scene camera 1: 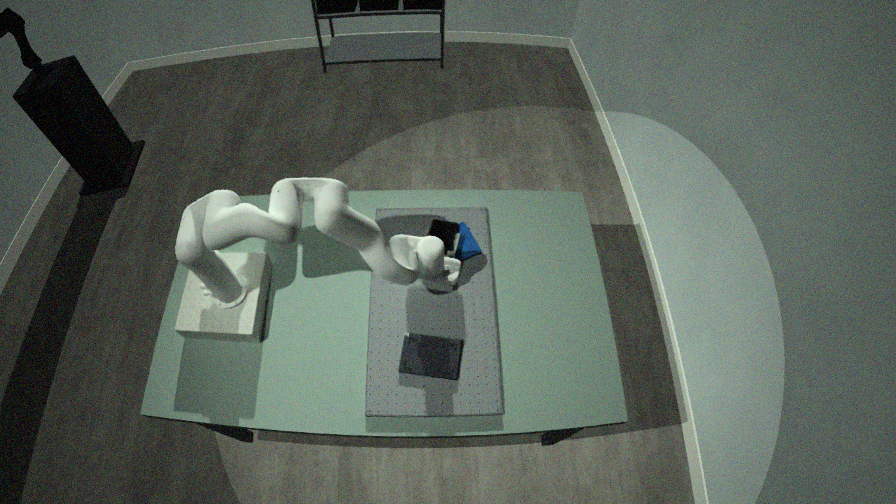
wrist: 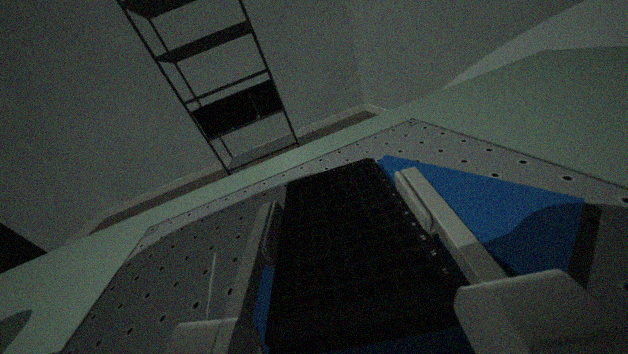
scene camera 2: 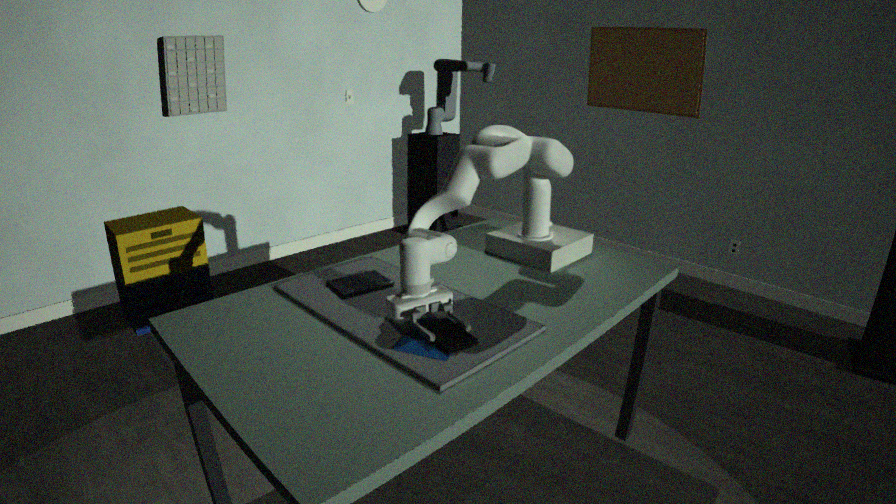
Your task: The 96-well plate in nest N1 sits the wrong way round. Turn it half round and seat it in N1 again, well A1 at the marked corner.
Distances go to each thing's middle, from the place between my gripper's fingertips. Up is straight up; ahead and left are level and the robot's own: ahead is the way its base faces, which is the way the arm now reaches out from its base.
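Black 96-well plate (scene camera 2: 449, 337): 1 cm below my hand, 2 cm to the right of it and 1 cm behind it. Flat blue rectangle (scene camera 2: 414, 343): 2 cm below my hand, 4 cm to the right of it, 1 cm ahead of it. Dark nest N1 (scene camera 2: 361, 283): 1 cm below my hand, 40 cm to the right of it, 11 cm behind it. Going by their middles, the dark nest N1 is the farthest from my hand of the things named here.
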